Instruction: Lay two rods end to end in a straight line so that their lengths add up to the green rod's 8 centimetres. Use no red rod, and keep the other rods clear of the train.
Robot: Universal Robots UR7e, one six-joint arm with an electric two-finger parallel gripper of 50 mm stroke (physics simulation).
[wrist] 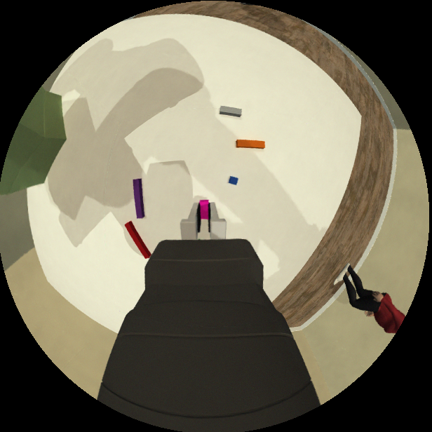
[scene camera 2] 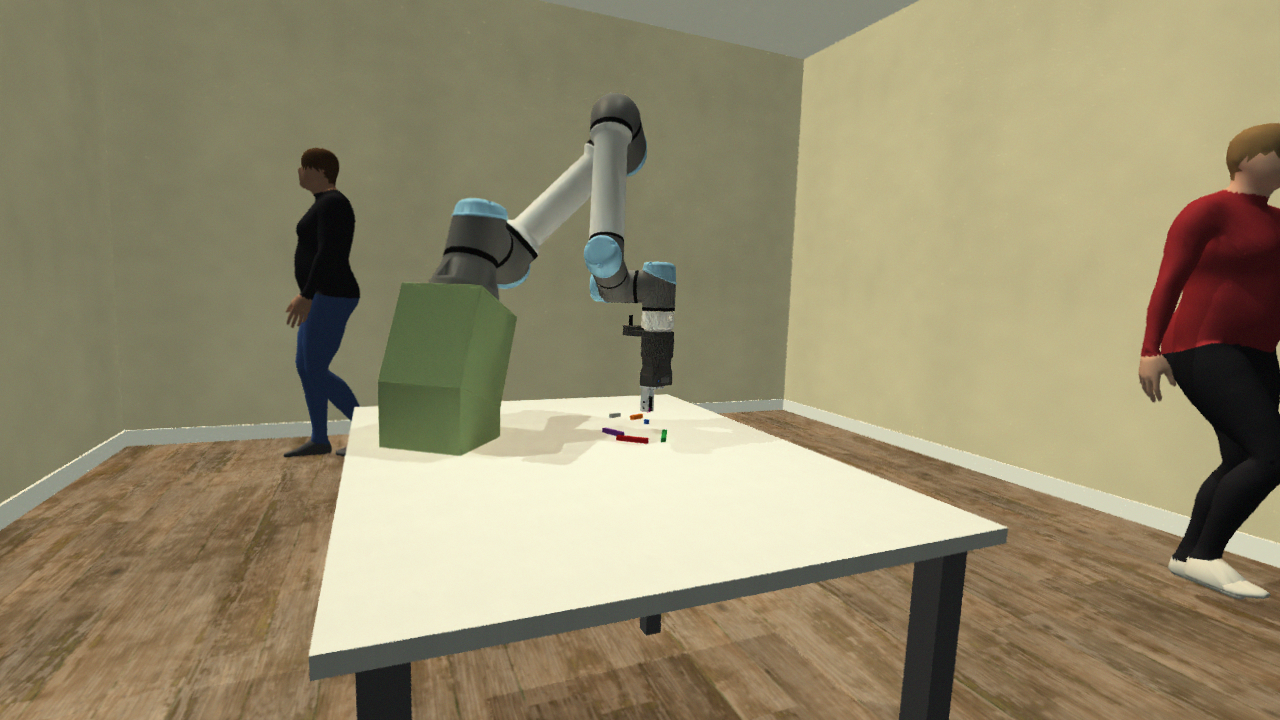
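Pixels of known places: gripper, fingertip midpoint: (scene camera 2: 646,411); arm's base at its link origin: (scene camera 2: 462,300).
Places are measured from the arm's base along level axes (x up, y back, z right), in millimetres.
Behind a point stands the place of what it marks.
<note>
My gripper (scene camera 2: 647,410) @(x -249, y -418, z 38 mm) (wrist: 204,211) is shut on a short magenta rod (wrist: 204,209) and holds it above the table. A purple rod (scene camera 2: 612,431) @(x -283, y -320, z 82 mm) (wrist: 139,198) and a red rod (scene camera 2: 631,439) @(x -285, y -342, z 151 mm) (wrist: 137,240) lie near each other, left of the gripper in the wrist view. An orange rod (scene camera 2: 636,416) @(x -283, y -428, z -63 mm) (wrist: 250,144), a short grey rod (scene camera 2: 614,415) @(x -285, y -379, z -92 mm) (wrist: 230,111) and a small blue piece (scene camera 2: 646,421) @(x -284, y -434, z -6 mm) (wrist: 233,180) lie apart from each other. A green rod (scene camera 2: 664,435) @(x -281, y -419, z 149 mm) lies right of the red rod in the scene view; it does not show in the wrist view.
The green block-shaped pedestal (scene camera 2: 420,367) @(x -128, y 85, z 124 mm) (wrist: 30,140) under the arm's base stands at the table's left side. The white table (scene camera 2: 626,519) @(x -291, y -192, z 569 mm) has its far edge behind the grey and orange rods. Two people stand on the floor beyond the table.
</note>
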